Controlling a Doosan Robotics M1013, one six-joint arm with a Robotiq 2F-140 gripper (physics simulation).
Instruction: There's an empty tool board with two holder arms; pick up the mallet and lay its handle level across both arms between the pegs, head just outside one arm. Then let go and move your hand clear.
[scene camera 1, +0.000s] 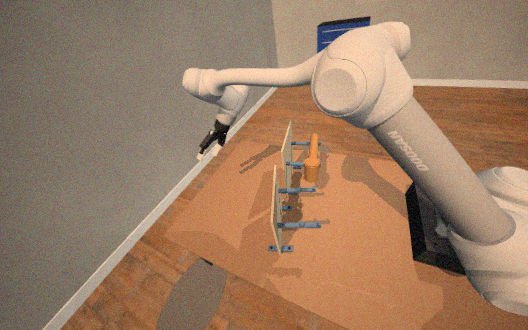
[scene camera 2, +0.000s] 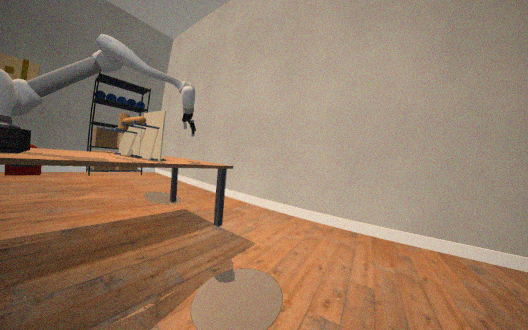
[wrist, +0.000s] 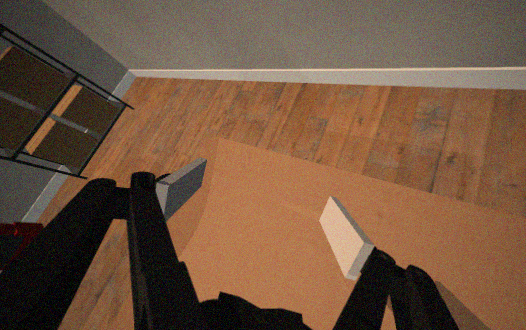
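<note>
The orange mallet (scene camera 1: 311, 171) (scene camera 2: 134, 120) lies across the blue holder arms of the tool board (scene camera 1: 286, 152) (scene camera 2: 156, 137) farther from scene camera 1. Its head is just outside one arm, on the side towards the other board. The second tool board (scene camera 1: 275, 212) stands upright with two blue holder arms (scene camera 1: 299, 190) (scene camera 1: 301, 225) that bear nothing. My gripper (scene camera 1: 209, 153) (scene camera 2: 189, 130) (wrist: 265, 190) is open and empty. It hangs in the air on the wall side of both boards, well away from the mallet. The pegs are too small to make out clearly.
The boards stand on the orange-brown table (scene camera 1: 360, 250) (scene camera 2: 200, 164) (wrist: 260, 200). My arm reaches high over the table from its base. A black shelf rack (scene camera 2: 89, 125) (wrist: 35, 135) stands beyond it, and a blue cabinet (scene camera 1: 327, 42) is at the back in scene camera 1.
</note>
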